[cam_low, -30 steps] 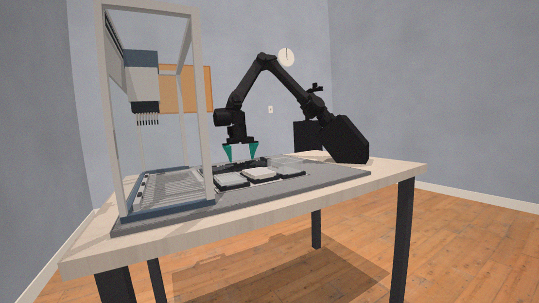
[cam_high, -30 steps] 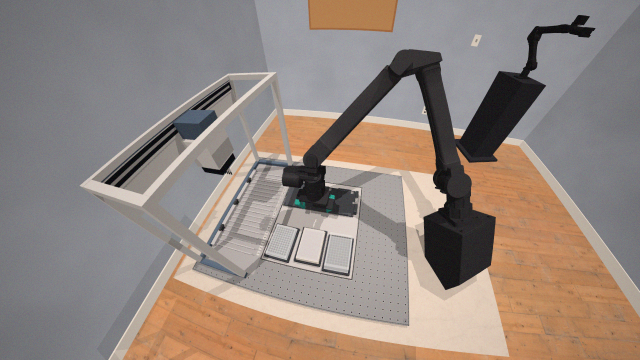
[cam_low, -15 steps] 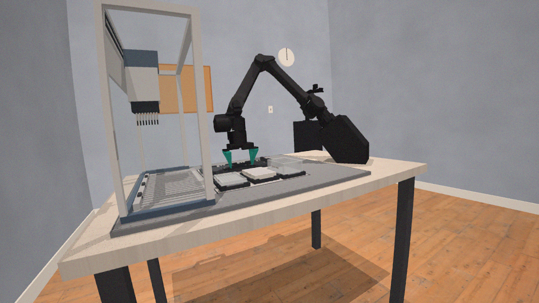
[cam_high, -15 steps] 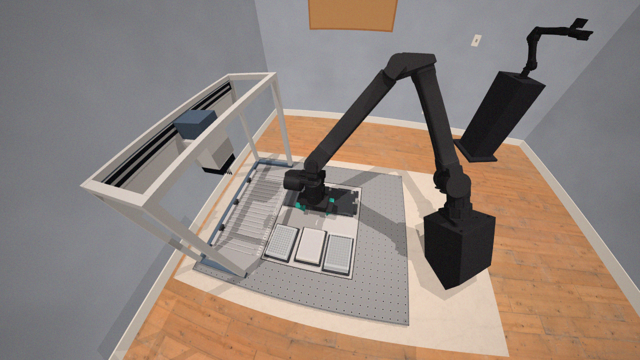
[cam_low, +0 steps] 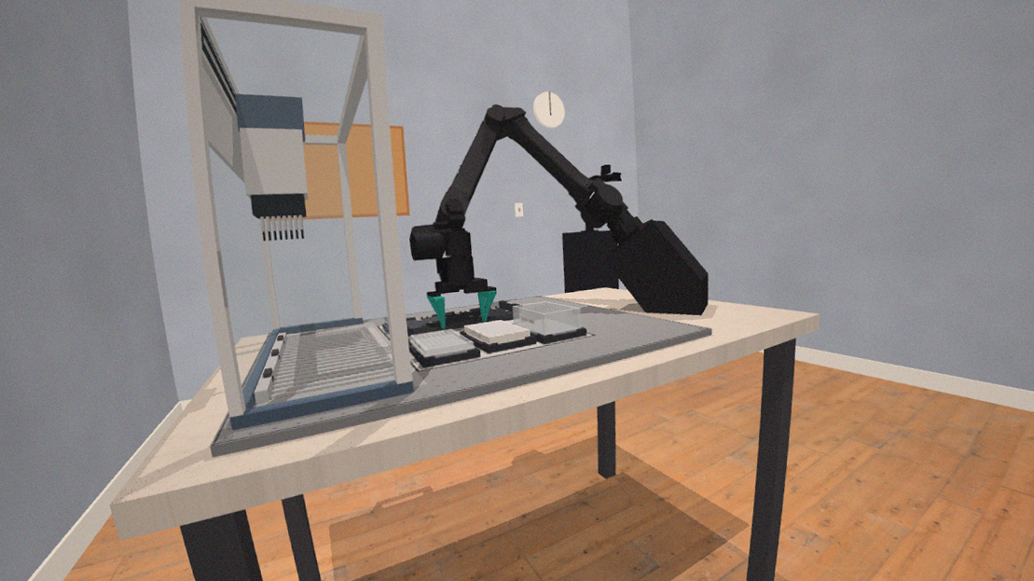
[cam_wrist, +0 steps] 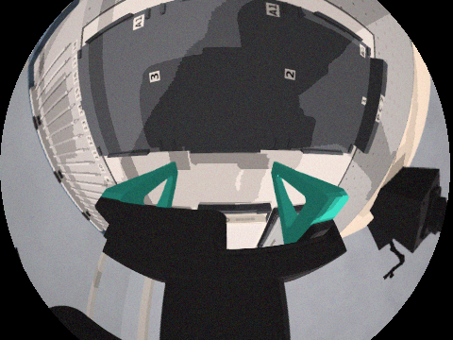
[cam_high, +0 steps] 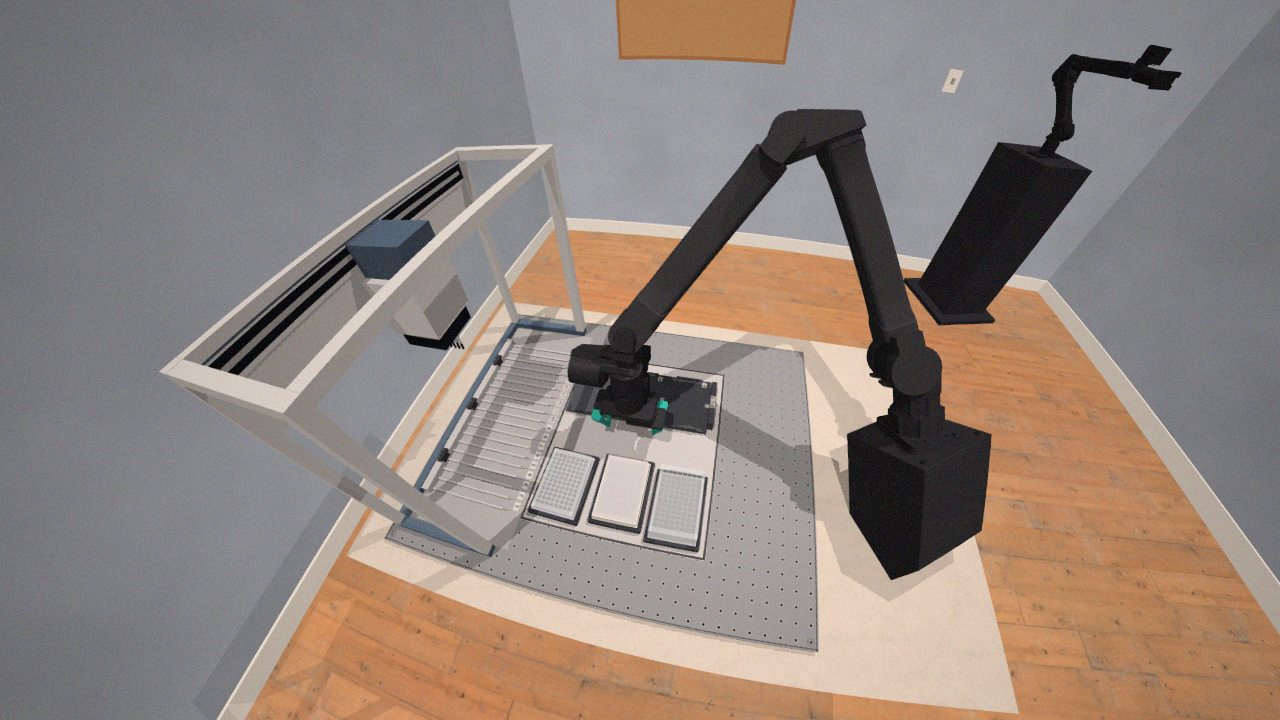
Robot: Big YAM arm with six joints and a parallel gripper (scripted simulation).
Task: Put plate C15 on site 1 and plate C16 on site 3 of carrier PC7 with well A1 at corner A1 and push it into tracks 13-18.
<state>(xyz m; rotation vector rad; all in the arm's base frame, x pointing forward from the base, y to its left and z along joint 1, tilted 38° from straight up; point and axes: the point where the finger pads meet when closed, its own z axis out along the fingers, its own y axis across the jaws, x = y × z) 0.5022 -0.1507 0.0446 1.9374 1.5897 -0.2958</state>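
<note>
My gripper is now 20 mm short of the nest S2, 140 mm to the right of it and 10 mm above it. Round my hand: dark plate carrier PC7: 20 mm behind, 80 mm to the right; 96-well plate C15: 130 mm ahead, 120 mm to the left; nest S3: 130 mm ahead, 120 mm to the left, 10 mm below.
</note>
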